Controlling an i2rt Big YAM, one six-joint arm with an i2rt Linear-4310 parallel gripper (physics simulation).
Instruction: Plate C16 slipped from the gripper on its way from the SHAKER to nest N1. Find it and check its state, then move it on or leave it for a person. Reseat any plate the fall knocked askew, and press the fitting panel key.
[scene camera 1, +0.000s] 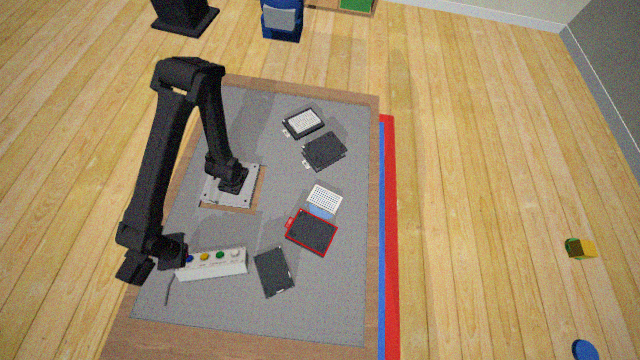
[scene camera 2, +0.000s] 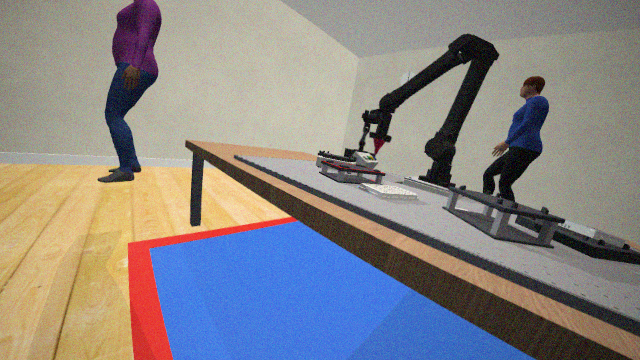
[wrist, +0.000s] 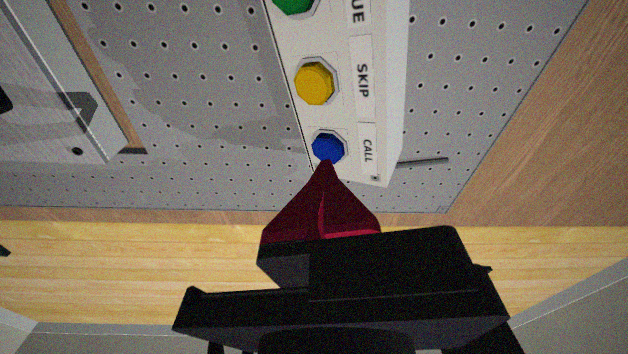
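Where they show: gripper, fingertip midpoint: (scene camera 1: 186, 257) (scene camera 2: 375, 154) (wrist: 327, 166); arm's base at its link origin: (scene camera 1: 234, 179) (scene camera 2: 436, 183).
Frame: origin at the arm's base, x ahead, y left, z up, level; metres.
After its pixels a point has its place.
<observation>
My gripper (scene camera 1: 186, 256) @[x -0.012, y -0.326, z 0.063 m] (scene camera 2: 378, 153) @[x -0.012, y -0.326, z 0.063 m] (wrist: 327, 166) @[x -0.012, y -0.326, z 0.063 m] is shut and empty, pointing down at the CALL end of the white key panel (scene camera 1: 212, 269) @[x 0.079, y -0.340, z 0.049 m] (scene camera 2: 366, 160) @[x 0.135, y -0.256, z 0.030 m] (wrist: 395, 95) @[x 0.036, y -0.363, z 0.040 m]. In the wrist view its red tip overlaps the lower edge of the blue CALL key (wrist: 328, 147) @[x -0.007, y -0.327, z 0.046 m]; contact is unclear. The yellow SKIP key (scene camera 1: 204, 256) @[x 0.035, y -0.308, z 0.045 m] (wrist: 314, 83) @[x 0.036, y -0.308, z 0.046 m] and the green key (scene camera 1: 220, 255) @[x 0.085, y -0.292, z 0.047 m] (wrist: 295, 4) @[x 0.072, y -0.292, z 0.045 m] are farther along. A white well plate (scene camera 1: 325, 199) @[x 0.379, y 0.026, z -0.012 m] (scene camera 2: 389, 192) @[x 0.408, y 0.049, z -0.013 m] lies on the mat beside a light-blue patch (scene camera 1: 320, 212) @[x 0.373, y -0.029, z -0.024 m]. Another plate (scene camera 1: 303, 120) @[x 0.188, y 0.366, z 0.017 m] sits in a dark nest. No plate label is readable.
A red-rimmed stand (scene camera 1: 311, 232) @[x 0.359, y -0.127, z 0.015 m] (scene camera 2: 351, 170) @[x 0.416, y -0.074, z 0.012 m] is beside the loose plate. A raised black stand (scene camera 1: 325, 151) @[x 0.326, y 0.224, z 0.029 m] (scene camera 2: 505, 205) @[x 0.386, y 0.259, z 0.029 m] is on its other side. A dark flat unit (scene camera 1: 274, 272) @[x 0.274, y -0.295, z 0.030 m] lies near the panel. Two people (scene camera 2: 135, 75) (scene camera 2: 527, 125) stand beyond the table.
</observation>
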